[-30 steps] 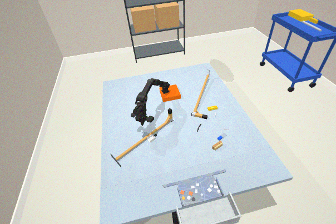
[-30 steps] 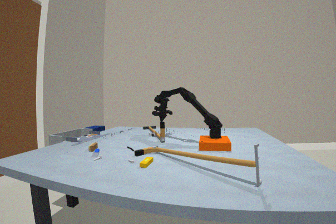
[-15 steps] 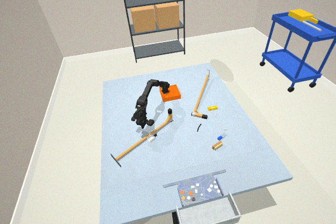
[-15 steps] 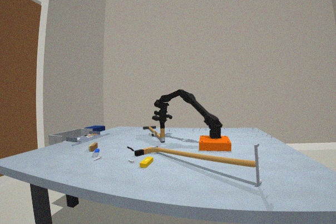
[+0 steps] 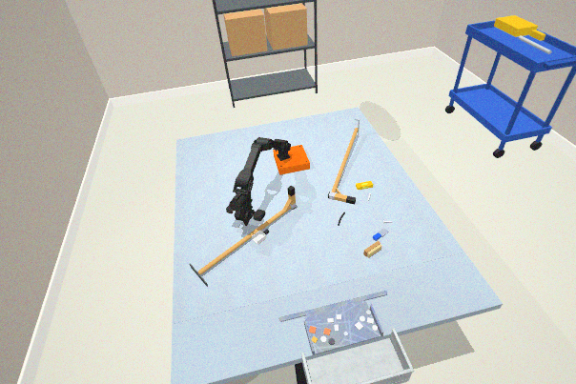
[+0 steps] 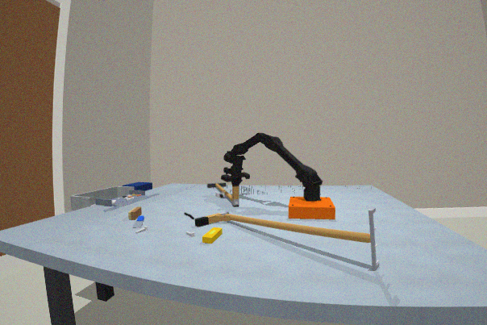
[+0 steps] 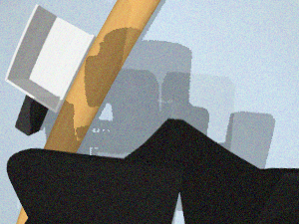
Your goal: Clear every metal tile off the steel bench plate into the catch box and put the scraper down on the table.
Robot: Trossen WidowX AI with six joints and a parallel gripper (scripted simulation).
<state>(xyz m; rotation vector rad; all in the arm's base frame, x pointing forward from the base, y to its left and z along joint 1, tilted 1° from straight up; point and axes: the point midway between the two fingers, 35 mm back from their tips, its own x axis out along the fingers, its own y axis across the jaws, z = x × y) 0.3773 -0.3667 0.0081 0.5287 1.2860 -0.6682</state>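
The white-and-black piece is 80 mm ahead of my gripper tip, 50 mm to the left of it and 20 mm below it. From my gripper tip the other things lie so: scraper (60 mm ahead, 30 mm above); wooden block (470 mm to the left, 390 mm ahead, 10 mm below); black curved strip (450 mm to the left, 160 mm ahead, 30 mm below).
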